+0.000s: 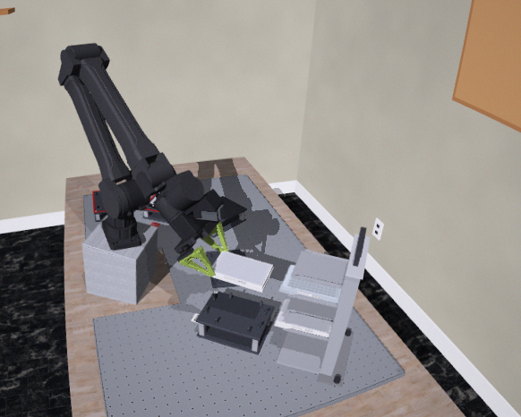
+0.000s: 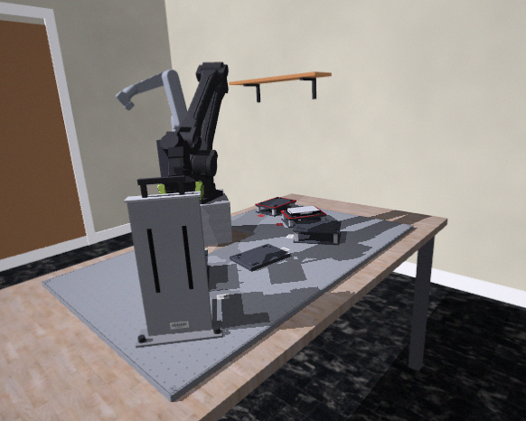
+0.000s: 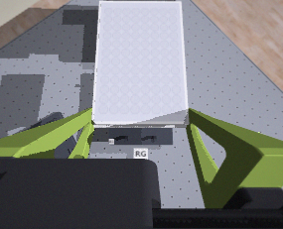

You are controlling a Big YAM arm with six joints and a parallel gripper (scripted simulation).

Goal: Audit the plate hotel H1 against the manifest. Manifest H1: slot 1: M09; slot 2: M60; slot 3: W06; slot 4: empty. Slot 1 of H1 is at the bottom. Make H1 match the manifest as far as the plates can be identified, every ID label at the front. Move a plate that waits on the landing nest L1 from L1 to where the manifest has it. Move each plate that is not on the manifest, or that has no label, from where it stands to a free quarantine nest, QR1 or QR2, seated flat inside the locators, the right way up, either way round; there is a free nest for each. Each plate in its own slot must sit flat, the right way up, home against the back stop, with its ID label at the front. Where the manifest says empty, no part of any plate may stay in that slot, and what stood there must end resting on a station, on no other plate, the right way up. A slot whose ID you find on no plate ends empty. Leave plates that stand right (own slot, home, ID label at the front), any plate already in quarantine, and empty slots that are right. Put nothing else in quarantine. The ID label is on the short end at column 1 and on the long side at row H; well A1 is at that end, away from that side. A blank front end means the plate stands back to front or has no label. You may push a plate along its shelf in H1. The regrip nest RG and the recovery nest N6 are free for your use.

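Right now the clear plate is 17 cm to the right of my hand, 15 cm ahead of it and 1 cm above it. Round my hand: hotel back panel: 22 cm to the right, 20 cm ahead, 5 cm below; then h1 tag: 21 cm below, 19 cm ahead, 6 cm to the right.
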